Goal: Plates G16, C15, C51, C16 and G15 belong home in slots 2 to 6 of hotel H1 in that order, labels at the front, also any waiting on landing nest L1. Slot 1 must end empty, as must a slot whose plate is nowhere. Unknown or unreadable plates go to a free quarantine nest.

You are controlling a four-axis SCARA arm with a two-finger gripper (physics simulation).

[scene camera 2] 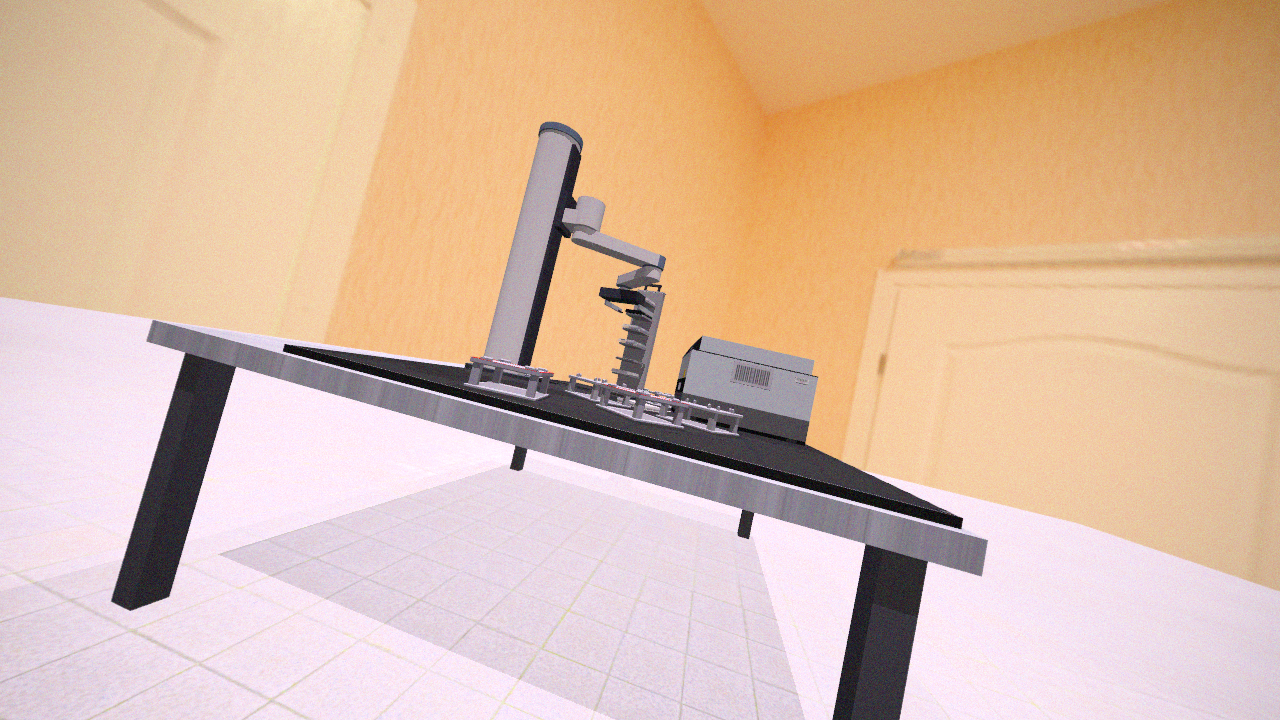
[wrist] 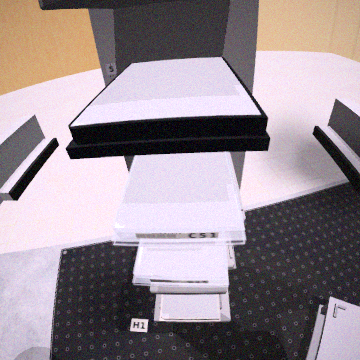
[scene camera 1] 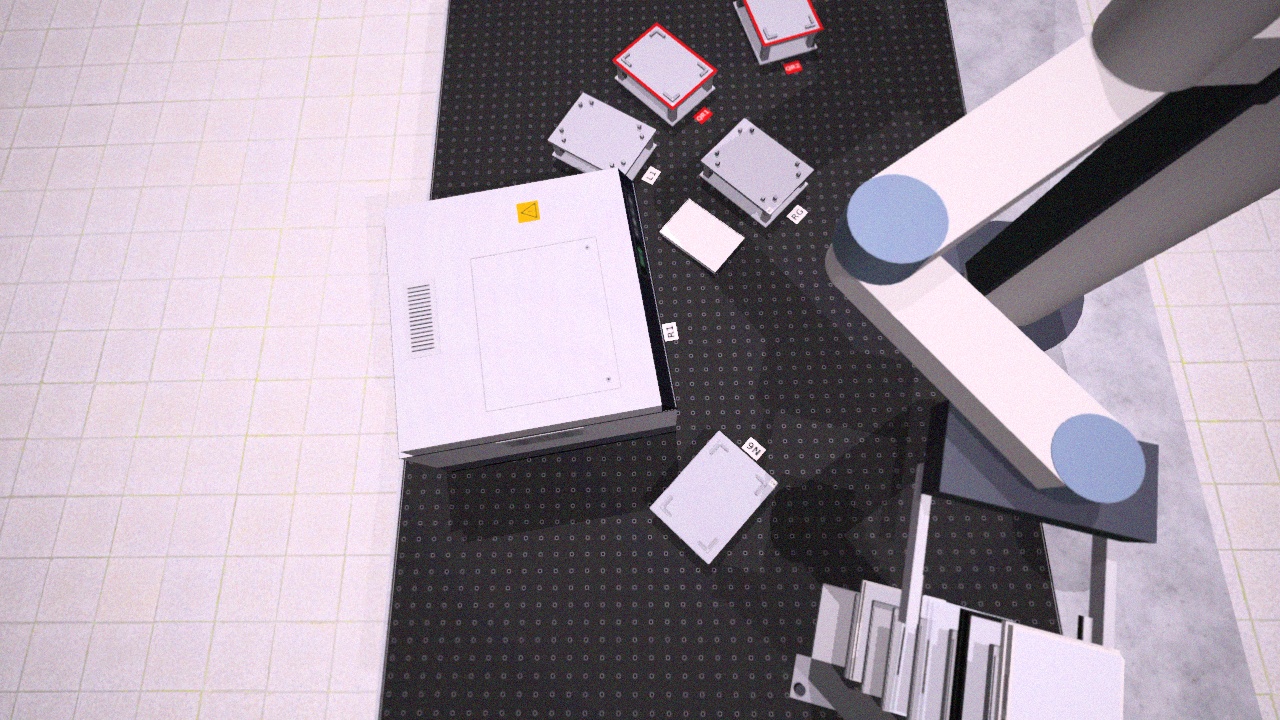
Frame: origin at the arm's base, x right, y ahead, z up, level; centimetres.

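Seen in the pictures: gripper, between the fingertips: [scene camera 2: 636, 313] [wrist: 179, 116]; arm's base, origin of its link: [scene camera 1: 1001, 289].
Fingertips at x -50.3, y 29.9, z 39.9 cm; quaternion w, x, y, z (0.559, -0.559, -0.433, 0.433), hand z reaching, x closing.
Observation:
Offsets run from my fingertips to a thing's top centre. "pt": to the spot under its first point.
Hotel H1 [scene camera 1: 810, 673] [scene camera 2: 654, 335] stands at the bottom right of scene camera 1. In the wrist view, a black-sided plate with a light top {dx -3.8, dy +0.4, dz +1.0 cm} [wrist: 167, 102] sits on a shelf; no label is readable on its front. Plate C51 {dx -3.8, dy +0.4, dz -6.1 cm} [wrist: 180, 217] sits below it, label facing front. Lower, a white plate {dx -3.9, dy +0.2, dz -13.1 cm} [wrist: 182, 260] has its label hidden, and another white plate {dx -3.8, dy +0.4, dz -27.4 cm} [wrist: 190, 306] lies near the base. A dark edge shows above. My gripper [scene camera 1: 1000, 632] [scene camera 2: 615, 308] [wrist: 179, 116] is open and empty, its fingers wide apart on either side in front of the black-sided plate. Landing nest L1 {dx +80.4, dy +40.5, dz -32.6 cm} [scene camera 1: 601, 134] bears no plate.
Reader R1 {dx +40.0, dy +49.6, dz -13.5 cm} [scene camera 1: 537, 322] [scene camera 2: 751, 380] is a large white box. Red-rimmed quarantine nests {pt dx +95.4, dy +28.4, dz -33.6 cm} [scene camera 1: 665, 64] {pt dx +105.4, dy +6.0, dz -33.6 cm} [scene camera 1: 780, 16] stand at the top of scene camera 1, bearing no plates. Nest RG {dx +73.0, dy +12.4, dz -32.6 cm} [scene camera 1: 756, 165] and nest N6 {dx +15.2, dy +22.6, dz -33.0 cm} [scene camera 1: 713, 497] are bare. A white rectangular piece {dx +61.3, dy +22.5, dz -37.2 cm} [scene camera 1: 702, 235] lies beside RG.

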